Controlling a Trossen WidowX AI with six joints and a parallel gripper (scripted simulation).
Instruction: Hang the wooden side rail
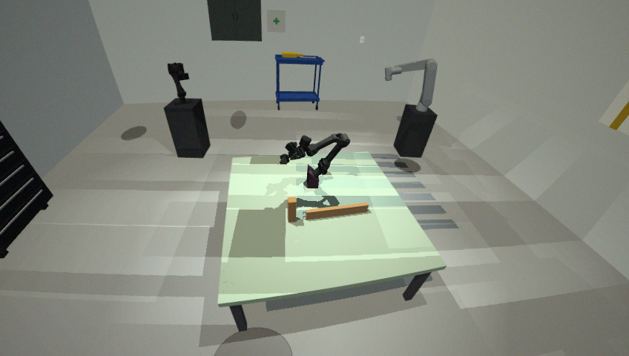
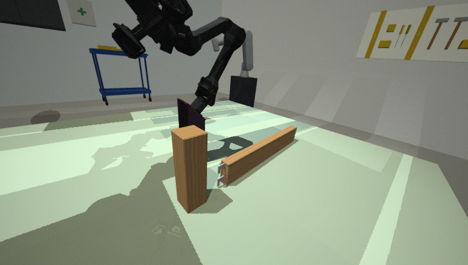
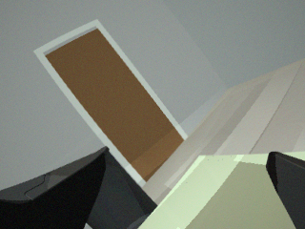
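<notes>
Right now my gripper tip is 12 cm short of the wooden headboard post, 5 cm to the right of it and 29 cm above it.
</notes>
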